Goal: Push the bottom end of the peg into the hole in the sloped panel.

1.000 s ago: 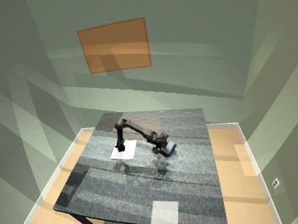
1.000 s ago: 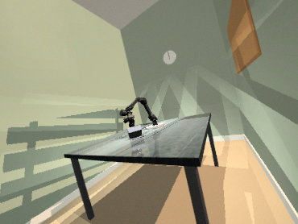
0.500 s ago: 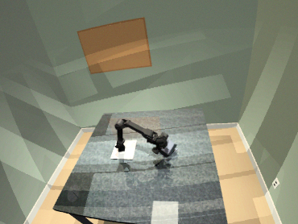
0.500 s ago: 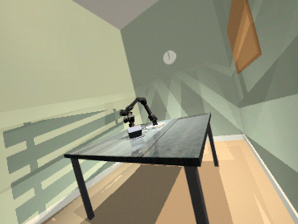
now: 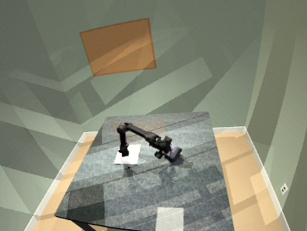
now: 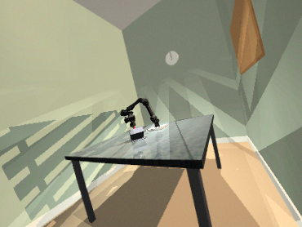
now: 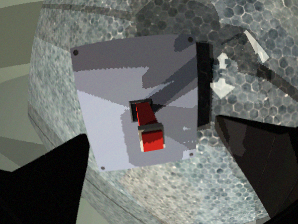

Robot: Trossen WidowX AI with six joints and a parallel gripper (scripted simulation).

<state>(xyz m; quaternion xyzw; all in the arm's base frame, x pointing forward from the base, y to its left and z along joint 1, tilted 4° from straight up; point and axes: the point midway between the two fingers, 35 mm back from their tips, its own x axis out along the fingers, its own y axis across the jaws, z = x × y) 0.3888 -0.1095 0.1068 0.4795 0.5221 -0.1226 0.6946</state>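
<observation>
The red peg is 10 mm to the left of my gripper tip, 10 mm below it and 10 mm ahead of it. The rest, counted from my gripper tip: panel 50 mm below, 40 mm ahead, 30 mm to the left.
</observation>
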